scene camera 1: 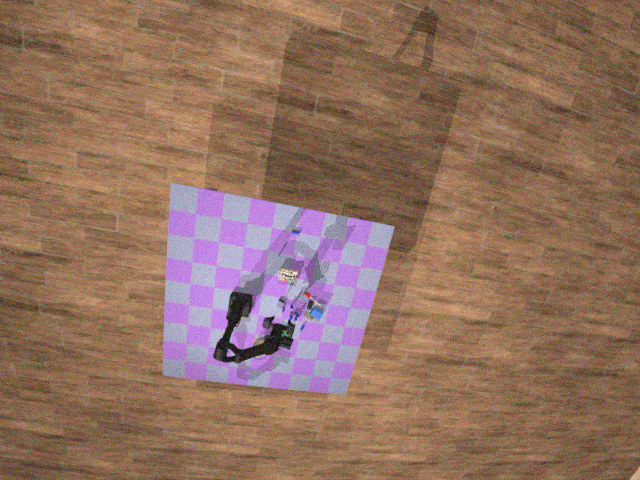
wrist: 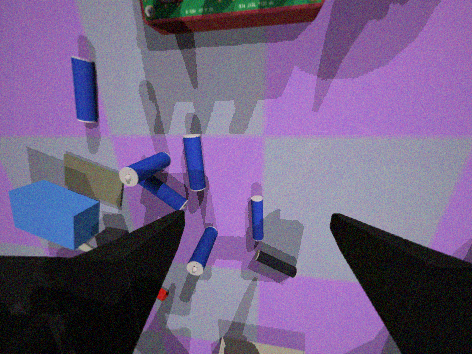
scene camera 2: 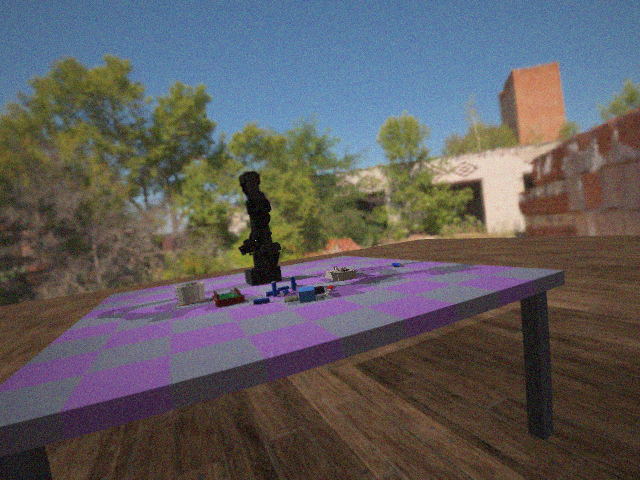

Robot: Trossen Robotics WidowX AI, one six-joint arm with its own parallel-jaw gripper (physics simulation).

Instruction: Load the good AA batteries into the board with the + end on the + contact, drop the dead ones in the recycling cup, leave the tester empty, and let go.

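Places are measured from the arm's base along level axes (x ahead, y left, z up), in centimetres.
Pixels of known places: gripper, fingertip midpoint: (scene camera 1: 281, 318) (wrist: 257, 218) (scene camera 2: 271, 275); arm's base, link origin: (scene camera 1: 237, 306) (scene camera 2: 261, 267).
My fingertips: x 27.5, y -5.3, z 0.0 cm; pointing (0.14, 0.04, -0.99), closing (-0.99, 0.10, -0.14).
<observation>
Ahead of a thing's pixels: the offset from my fingertips to its middle. "spot": to the spot under its first point.
My gripper (wrist: 257, 218) is open and empty above several batteries. Blue batteries @[dx +5.6, dy -2.1, dz -5.2 cm] (wrist: 194, 162) @[dx +9.2, dy +0.6, dz -5.2 cm] (wrist: 164, 191) @[dx +0.4, dy +3.5, dz -5.4 cm] (wrist: 257, 217) lie on the table. Another blue battery @[dx +14.2, dy -8.7, dz -5.2 cm] (wrist: 85, 90) (scene camera 2: 261, 300) (scene camera 1: 302, 327) lies to the left in the wrist view. Two more blue batteries @[dx +8.9, dy -2.5, dz -3.4 cm] (wrist: 145, 169) @[dx +5.4, dy +5.6, dz -3.4 cm] (wrist: 202, 251) stand on end. The green board in a red tray @[dx +1.2, dy -15.9, dz -4.1 cm] (wrist: 235, 25) (scene camera 2: 229, 298) (scene camera 1: 285, 333) shows partly at the top of the wrist view. The beige tester @[dx +0.9, dy +27.0, dz -3.7 cm] (scene camera 1: 287, 274) (scene camera 2: 341, 274) shows one edge at the wrist view's bottom. The pale cup @[dx -12.4, dy -25.7, dz -4.4 cm] (scene camera 2: 190, 292) is partly behind the arm in scene camera 1. Battery charge and tester contents cannot be told.
A blue block @[dx +21.7, dy +2.7, dz -4.4 cm] (wrist: 50, 210) (scene camera 2: 307, 294) (scene camera 1: 316, 313) stands left of the batteries, beside an olive flat piece @[dx +17.3, dy -0.5, dz -5.7 cm] (wrist: 92, 177). A black bar @[dx -1.3, dy +8.9, dz -5.4 cm] (wrist: 276, 263) lies near the thin battery. A red-tipped item @[spot: dx +15.1, dy +14.2, dz -5.5 cm] (scene camera 1: 308, 295) is near the block. A small blue object @[dx +2.3, dy +54.0, dz -5.2 cm] (scene camera 1: 296, 230) (scene camera 2: 396, 265) lies far off.
</observation>
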